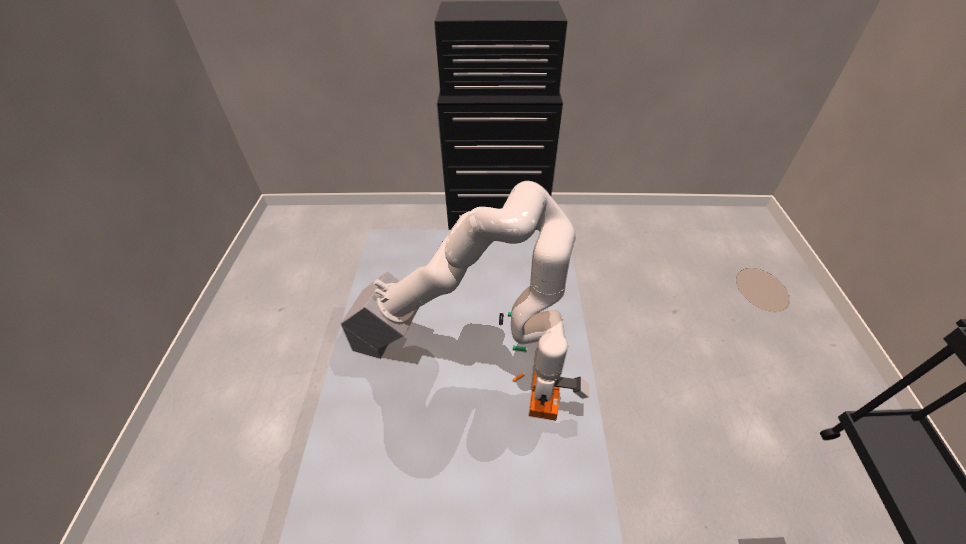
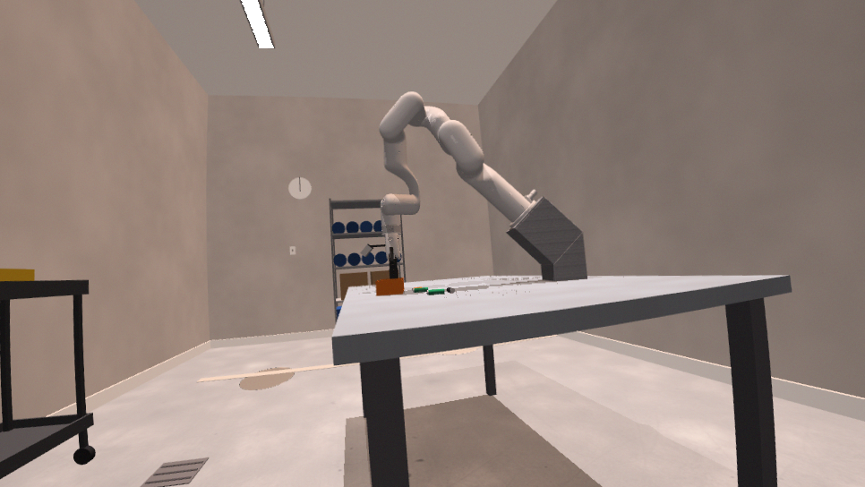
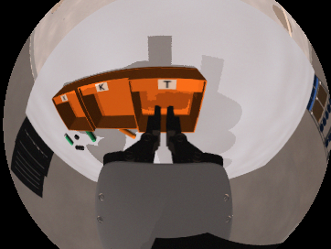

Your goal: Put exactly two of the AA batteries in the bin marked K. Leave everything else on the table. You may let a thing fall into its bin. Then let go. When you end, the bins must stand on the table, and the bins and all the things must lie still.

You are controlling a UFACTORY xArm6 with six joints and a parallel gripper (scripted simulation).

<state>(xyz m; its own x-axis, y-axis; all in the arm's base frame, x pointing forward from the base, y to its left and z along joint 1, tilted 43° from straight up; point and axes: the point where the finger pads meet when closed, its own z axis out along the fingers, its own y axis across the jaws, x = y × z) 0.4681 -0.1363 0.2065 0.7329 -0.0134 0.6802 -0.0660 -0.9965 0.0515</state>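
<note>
My gripper is now 8 cm to the right of the orange bin row, 4 cm above it and 1 cm short of it. From my hand the other things lie so: dark AA battery 31 cm to the left, 16 cm behind, 6 cm below; then small orange piece 8 cm to the left, 8 cm behind, 6 cm below.
</note>
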